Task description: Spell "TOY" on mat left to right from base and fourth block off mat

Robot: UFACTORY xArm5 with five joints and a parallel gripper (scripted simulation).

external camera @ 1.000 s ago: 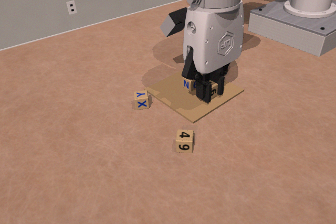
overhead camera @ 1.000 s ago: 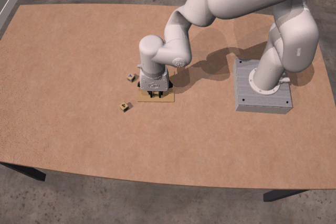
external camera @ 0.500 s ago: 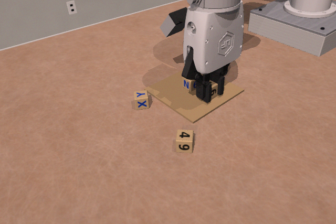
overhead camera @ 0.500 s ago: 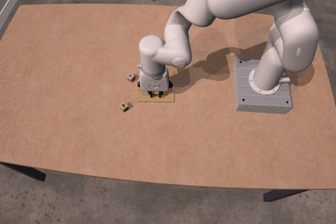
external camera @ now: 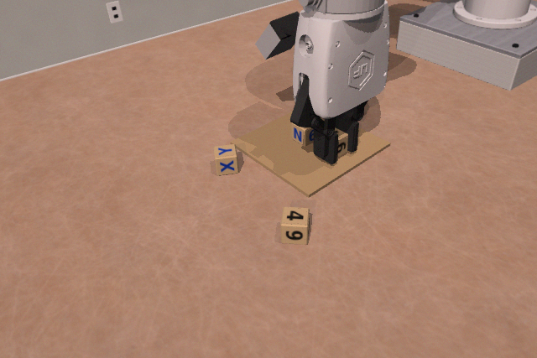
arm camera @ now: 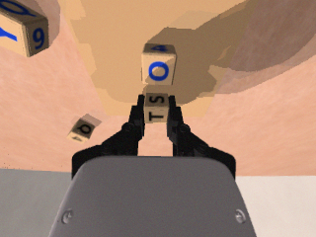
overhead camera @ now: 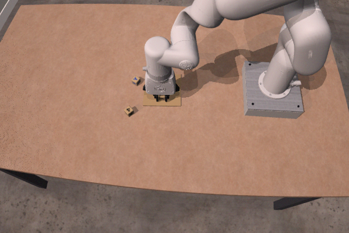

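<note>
Right now the T block is 10 mm below my hand. The rest, counted from my hand: O block 50 mm to the right, 10 mm below; then tan mat 40 mm to the right, 30 mm below.
</note>
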